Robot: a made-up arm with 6 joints. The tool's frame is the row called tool. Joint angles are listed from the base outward. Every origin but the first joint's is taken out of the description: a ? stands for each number. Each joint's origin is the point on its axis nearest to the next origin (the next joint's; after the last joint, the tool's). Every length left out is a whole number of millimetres.
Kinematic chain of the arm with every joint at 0, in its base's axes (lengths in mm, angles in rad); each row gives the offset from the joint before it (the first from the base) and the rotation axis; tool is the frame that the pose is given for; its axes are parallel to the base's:
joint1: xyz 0 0 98 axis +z
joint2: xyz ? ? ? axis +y
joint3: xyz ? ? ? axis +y
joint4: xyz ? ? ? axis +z
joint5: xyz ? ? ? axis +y
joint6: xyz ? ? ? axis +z
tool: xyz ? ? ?
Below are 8 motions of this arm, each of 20 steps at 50 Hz.
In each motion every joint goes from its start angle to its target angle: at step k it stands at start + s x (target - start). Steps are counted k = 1, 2, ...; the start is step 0. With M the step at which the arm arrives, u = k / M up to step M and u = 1 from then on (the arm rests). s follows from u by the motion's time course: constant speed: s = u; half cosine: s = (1 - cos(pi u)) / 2; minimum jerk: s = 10 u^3 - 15 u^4 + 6 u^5.
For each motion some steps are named. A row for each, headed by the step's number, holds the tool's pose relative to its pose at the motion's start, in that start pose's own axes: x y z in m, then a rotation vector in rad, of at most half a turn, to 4 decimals.
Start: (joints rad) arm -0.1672 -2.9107 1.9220 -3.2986 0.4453 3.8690
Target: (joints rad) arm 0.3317 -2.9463 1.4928 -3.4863 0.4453 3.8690
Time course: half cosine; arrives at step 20
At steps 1, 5, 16, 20:
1: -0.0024 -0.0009 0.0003 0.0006 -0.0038 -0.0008
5: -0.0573 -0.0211 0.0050 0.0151 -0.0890 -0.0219
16: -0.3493 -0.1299 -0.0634 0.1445 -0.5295 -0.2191
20: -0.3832 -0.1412 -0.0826 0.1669 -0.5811 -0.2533

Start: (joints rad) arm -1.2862 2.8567 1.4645 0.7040 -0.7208 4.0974
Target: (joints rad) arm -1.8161 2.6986 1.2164 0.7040 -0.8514 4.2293
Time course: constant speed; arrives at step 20
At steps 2, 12, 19, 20:
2: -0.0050 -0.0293 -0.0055 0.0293 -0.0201 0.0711
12: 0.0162 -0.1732 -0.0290 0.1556 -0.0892 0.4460
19: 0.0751 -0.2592 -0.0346 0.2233 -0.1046 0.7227
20: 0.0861 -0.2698 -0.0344 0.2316 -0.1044 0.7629

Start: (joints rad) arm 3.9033 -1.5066 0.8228 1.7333 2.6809 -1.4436
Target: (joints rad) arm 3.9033 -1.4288 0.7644 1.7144 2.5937 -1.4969
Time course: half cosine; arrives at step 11
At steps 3, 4, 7, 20:
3: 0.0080 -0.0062 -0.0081 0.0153 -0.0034 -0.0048
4: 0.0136 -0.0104 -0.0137 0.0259 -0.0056 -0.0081
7: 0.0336 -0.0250 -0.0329 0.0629 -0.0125 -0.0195
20: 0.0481 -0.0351 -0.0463 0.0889 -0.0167 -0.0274

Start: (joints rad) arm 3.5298 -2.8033 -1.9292 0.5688 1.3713 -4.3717
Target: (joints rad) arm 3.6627 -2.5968 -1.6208 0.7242 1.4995 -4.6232
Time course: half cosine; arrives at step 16
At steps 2, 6, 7, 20:
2: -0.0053 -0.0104 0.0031 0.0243 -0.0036 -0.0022
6: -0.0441 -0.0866 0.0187 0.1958 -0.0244 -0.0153
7: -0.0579 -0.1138 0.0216 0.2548 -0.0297 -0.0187
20: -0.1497 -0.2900 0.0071 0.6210 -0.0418 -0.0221

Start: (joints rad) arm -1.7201 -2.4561 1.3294 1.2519 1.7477 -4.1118
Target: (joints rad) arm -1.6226 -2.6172 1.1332 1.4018 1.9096 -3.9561
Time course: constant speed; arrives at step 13
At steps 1, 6, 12, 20:
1: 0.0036 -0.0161 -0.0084 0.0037 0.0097 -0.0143
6: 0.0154 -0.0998 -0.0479 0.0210 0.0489 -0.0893
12: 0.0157 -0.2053 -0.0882 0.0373 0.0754 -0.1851
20: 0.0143 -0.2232 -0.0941 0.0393 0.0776 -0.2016

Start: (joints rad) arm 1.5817 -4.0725 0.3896 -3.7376 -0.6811 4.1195
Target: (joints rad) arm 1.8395 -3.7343 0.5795 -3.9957 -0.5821 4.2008
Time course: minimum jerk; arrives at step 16
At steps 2, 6, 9, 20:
2: 0.0078 0.0015 0.0040 0.0034 0.0025 -0.0088
6: 0.1348 0.0155 0.0652 0.0569 0.0430 -0.1522
9: 0.3011 0.0030 0.1374 0.1248 0.0957 -0.3442
20: 0.4794 -0.0522 0.2064 0.1989 0.1575 -0.5625

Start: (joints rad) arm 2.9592 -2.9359 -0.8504 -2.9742 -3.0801 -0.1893
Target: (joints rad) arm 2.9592 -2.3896 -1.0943 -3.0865 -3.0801 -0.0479
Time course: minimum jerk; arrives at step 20
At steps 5, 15, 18, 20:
5: 0.0323 0.0126 0.0395 0.0098 -0.0296 0.0265
15: 0.2037 0.0812 0.3898 0.0592 -0.2645 0.2278
18: 0.2144 0.0859 0.4356 0.0620 -0.2934 0.2515
20: 0.2153 0.0862 0.4398 0.0622 -0.2961 0.2536

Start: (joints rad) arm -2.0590 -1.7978 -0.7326 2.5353 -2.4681 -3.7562
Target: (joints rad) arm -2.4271 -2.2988 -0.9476 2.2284 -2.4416 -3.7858
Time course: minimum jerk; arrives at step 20
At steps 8, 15, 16, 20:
8: 0.0890 0.0449 -0.1978 0.0665 -0.2257 0.0449
15: 0.3468 0.0873 -0.4767 0.0720 -0.6323 0.1580
16: 0.3708 0.0874 -0.4931 0.0659 -0.6630 0.1684
20: 0.4018 0.0868 -0.5127 0.0568 -0.7016 0.1819

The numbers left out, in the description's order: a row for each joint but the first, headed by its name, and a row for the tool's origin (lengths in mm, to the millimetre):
joint2: 0 54 0
joint3: 0 0 848
joint4: 0 0 379
joint5: 0 0 0
joint6: 0 0 176
tool: 0 0 0

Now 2 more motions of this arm.
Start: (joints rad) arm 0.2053 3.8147 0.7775 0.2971 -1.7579 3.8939
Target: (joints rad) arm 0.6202 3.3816 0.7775 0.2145 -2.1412 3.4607
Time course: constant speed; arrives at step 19
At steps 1, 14, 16, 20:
1: 0.0188 -0.0035 0.0286 0.0398 0.0290 -0.0352
14: 0.2541 -0.1522 0.3246 0.5450 0.4404 -0.4518
16: 0.2852 -0.1894 0.3561 0.6208 0.5099 -0.5053
20: 0.3277 -0.2503 0.3955 0.7335 0.6172 -0.5779

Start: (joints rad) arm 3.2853 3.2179 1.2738 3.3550 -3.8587 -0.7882
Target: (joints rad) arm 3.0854 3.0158 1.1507 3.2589 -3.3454 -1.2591
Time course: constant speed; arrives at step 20
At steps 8, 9, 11, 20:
8: 0.0602 0.0222 0.0867 -0.2921 0.1455 -0.1156
9: 0.0669 0.0261 0.0966 -0.3314 0.1591 -0.1314
11: 0.0797 0.0346 0.1158 -0.4117 0.1832 -0.1638
20: 0.1270 0.0800 0.1913 -0.7944 0.2391 -0.3177

